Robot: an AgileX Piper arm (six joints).
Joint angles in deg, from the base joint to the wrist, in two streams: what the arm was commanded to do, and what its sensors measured. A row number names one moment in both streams.
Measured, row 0:
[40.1 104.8 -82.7 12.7 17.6 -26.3]
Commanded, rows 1 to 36:
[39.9 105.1 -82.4 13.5 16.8 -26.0]
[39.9 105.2 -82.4 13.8 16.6 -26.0]
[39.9 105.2 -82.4 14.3 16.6 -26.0]
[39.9 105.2 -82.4 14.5 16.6 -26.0]
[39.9 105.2 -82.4 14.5 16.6 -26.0]
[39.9 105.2 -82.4 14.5 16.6 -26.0]
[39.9 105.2 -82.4 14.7 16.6 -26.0]
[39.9 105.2 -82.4 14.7 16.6 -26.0]
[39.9 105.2 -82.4 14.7 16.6 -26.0]
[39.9 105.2 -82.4 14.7 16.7 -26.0]
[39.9 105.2 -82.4 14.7 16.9 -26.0]
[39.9 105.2 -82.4 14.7 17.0 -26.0]
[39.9 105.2 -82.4 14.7 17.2 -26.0]
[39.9 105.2 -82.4 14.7 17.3 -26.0]
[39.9 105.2 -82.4 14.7 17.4 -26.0]
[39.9 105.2 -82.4 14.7 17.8 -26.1]
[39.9 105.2 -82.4 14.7 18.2 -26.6]
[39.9 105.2 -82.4 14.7 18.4 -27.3]
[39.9 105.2 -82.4 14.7 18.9 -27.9]
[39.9 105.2 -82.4 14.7 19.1 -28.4]
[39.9 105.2 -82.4 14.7 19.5 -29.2]
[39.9 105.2 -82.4 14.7 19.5 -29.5]
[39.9 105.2 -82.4 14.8 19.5 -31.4]
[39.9 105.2 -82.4 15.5 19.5 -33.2]
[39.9 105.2 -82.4 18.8 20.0 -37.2]
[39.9 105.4 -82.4 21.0 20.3 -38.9]
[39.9 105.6 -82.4 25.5 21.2 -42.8]
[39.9 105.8 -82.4 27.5 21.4 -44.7]
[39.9 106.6 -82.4 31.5 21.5 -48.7]
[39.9 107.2 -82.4 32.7 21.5 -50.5]
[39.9 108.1 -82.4 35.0 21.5 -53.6]
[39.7 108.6 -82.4 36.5 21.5 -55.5]
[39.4 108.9 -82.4 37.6 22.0 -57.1]
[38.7 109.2 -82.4 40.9 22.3 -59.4]
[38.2 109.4 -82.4 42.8 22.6 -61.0]
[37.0 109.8 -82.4 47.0 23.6 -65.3]
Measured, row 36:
[39.6 109.3 -82.7 38.5 22.2 -57.0]
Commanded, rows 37 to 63:
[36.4 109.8 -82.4 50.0 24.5 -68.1]
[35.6 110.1 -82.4 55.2 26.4 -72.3]
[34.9 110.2 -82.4 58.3 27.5 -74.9]
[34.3 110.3 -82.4 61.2 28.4 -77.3]
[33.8 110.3 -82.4 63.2 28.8 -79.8]
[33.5 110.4 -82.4 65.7 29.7 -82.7]
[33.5 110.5 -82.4 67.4 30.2 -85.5]
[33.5 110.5 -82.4 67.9 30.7 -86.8]
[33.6 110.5 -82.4 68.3 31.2 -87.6]
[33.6 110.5 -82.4 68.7 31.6 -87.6]
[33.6 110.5 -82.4 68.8 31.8 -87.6]
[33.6 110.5 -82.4 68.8 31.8 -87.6]
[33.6 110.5 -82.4 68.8 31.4 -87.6]
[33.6 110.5 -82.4 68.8 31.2 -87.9]
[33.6 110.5 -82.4 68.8 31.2 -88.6]
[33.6 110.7 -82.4 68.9 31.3 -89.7]
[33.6 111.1 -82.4 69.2 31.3 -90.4]
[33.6 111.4 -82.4 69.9 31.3 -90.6]
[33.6 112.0 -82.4 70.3 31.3 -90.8]
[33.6 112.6 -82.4 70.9 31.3 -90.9]
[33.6 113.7 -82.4 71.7 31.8 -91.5]
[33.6 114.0 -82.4 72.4 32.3 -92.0]
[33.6 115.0 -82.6 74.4 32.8 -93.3]
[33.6 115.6 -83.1 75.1 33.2 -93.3]
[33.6 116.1 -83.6 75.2 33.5 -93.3]
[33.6 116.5 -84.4 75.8 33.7 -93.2]
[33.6 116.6 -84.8 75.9 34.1 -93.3]
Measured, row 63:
[33.8 116.2 -83.3 74.3 32.8 -92.7]
